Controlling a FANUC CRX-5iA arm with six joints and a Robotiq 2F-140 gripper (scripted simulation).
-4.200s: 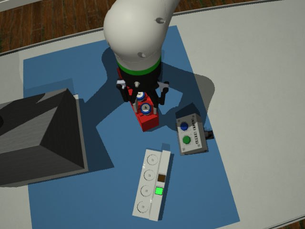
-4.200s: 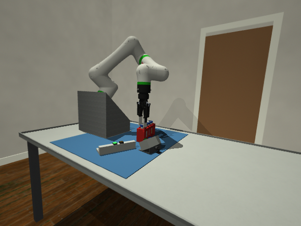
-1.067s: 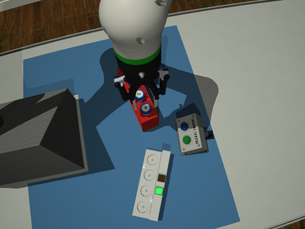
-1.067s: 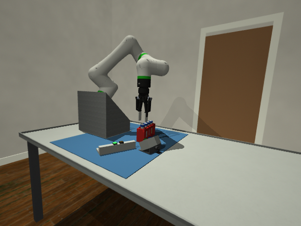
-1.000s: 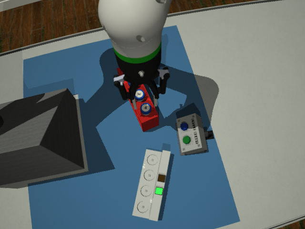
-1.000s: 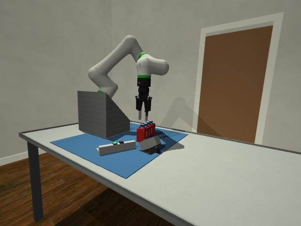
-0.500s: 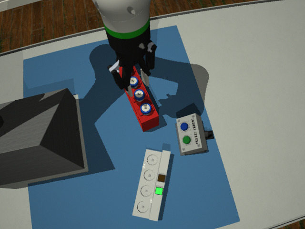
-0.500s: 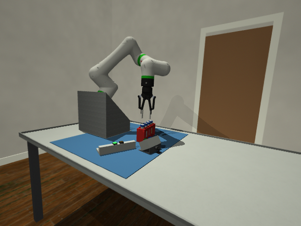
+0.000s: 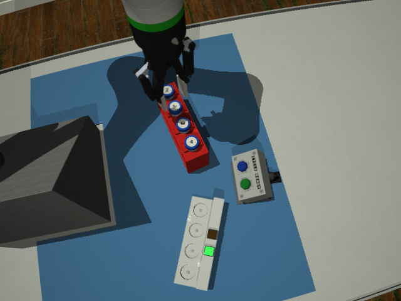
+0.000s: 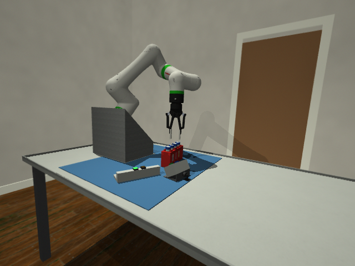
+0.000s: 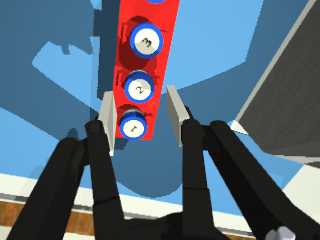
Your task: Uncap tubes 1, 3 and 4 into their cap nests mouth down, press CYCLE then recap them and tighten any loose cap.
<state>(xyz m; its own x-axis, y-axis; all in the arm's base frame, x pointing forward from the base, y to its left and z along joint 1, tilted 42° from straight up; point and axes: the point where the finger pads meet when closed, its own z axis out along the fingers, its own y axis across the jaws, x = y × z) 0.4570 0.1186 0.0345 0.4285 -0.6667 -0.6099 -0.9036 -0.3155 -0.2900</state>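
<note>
The green ready key is 220 mm to the right of my hand, 130 mm ahead of it and 120 mm below it. Also, from my hand: blue cycle key (170 mm to the right, 130 mm ahead, 120 mm below); small desk (190 mm to the right, 150 mm ahead, 130 mm below).
</note>
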